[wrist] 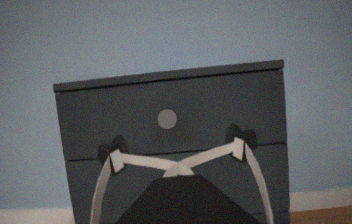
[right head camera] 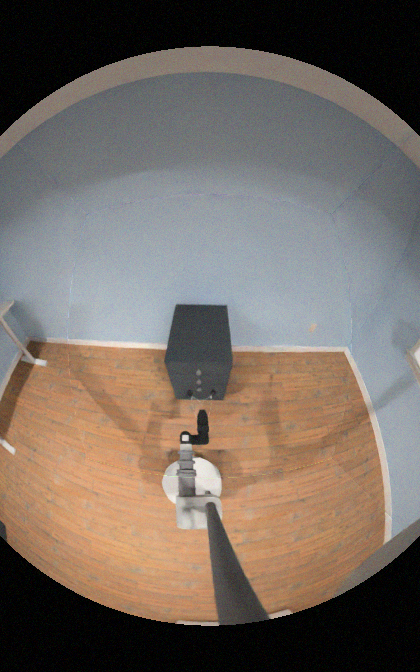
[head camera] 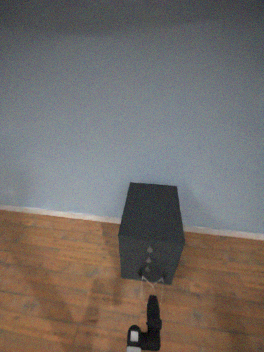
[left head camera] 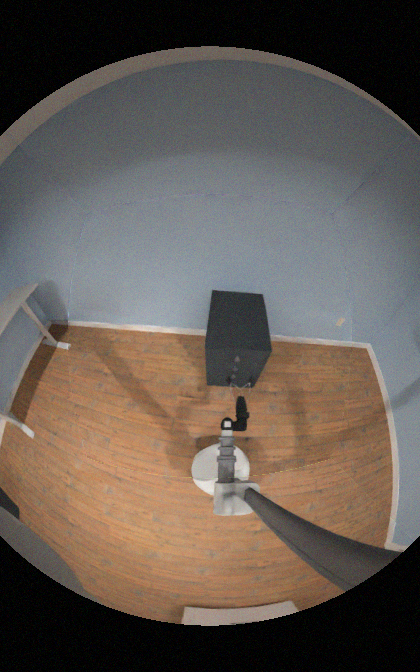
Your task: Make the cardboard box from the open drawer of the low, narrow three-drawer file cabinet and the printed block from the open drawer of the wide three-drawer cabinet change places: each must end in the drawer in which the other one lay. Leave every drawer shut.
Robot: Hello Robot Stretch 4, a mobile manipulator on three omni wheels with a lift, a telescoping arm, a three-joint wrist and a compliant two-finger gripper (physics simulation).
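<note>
A dark grey three-drawer cabinet (head camera: pixel 151 210) (left head camera: pixel 237 322) (right head camera: pixel 201 332) (wrist: pixel 115 117) stands against the blue wall, its front towards me. Its drawers look shut in the head views. The top drawer's round knob (wrist: pixel 167 119) shows above and between my fingertips in the wrist view. My gripper (head camera: pixel 153 276) (left head camera: pixel 241 381) (right head camera: pixel 201 394) (wrist: pixel 176 142) is open and empty, in front of the cabinet, with its fingers spread to both sides of the knob column. The lower knobs are hidden in the wrist view. The cardboard box, the printed block and a second cabinet with an open drawer do not show.
A white-legged table (left head camera: pixel 37 321) (right head camera: pixel 17 340) stands at the left wall. My round white base (left head camera: pixel 202 467) (right head camera: pixel 171 482) is on the wood floor (left head camera: pixel 125 530) (right head camera: pixel 115 540) below the arm. A pale object (left head camera: pixel 240 615) shows at the bottom edge.
</note>
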